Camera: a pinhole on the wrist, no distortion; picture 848 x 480 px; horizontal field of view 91.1 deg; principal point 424.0 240.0 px. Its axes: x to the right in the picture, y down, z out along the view. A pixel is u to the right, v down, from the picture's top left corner.
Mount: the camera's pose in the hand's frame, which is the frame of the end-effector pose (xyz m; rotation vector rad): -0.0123 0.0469 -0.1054 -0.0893 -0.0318 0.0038
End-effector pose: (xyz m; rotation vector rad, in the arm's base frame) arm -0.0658 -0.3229 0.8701 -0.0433 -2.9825 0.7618
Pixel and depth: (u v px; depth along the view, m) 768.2 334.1 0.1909
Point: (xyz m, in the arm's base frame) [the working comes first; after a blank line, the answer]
In the camera's frame: 0.1580 0.0432 0.1909

-0.2094 -0.2634 0.7508
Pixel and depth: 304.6 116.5 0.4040
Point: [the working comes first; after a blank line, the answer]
In the camera's frame: -0.1160 -0.1200 0.4040

0.0536 -0.5068 0.6143
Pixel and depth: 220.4 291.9 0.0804
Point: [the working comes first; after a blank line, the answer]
In the camera's frame: -0.0394 0.0100 0.0804

-0.0091 -0.2561 0.8606
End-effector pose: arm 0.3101 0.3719 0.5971 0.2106 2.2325 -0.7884
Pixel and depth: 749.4 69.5 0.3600
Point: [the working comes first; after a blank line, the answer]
In the camera's frame: 0.2816 -0.1476 0.3600

0.2675 0.1322 0.3015
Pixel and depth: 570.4 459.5 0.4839
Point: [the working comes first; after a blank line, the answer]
In the camera's frame: 0.1703 0.2554 0.4839

0.5536 0.4203 0.1426
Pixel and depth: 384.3 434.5 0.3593
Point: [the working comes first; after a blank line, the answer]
In the camera's frame: -0.0343 0.1680 0.3593

0.5849 0.4319 0.3954
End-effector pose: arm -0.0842 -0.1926 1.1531 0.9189 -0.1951 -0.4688
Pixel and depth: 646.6 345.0 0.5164
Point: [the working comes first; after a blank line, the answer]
In the camera's frame: 0.2764 0.1304 0.5164

0.0573 -0.4842 1.5666
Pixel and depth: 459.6 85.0 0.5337
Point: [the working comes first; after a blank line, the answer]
In the camera's frame: 0.0457 -0.1989 0.5337

-0.2601 -0.5731 1.3358
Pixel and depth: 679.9 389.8 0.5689
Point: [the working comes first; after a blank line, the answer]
In the camera's frame: 0.3500 0.2049 0.5689

0.1278 -0.5114 1.6562
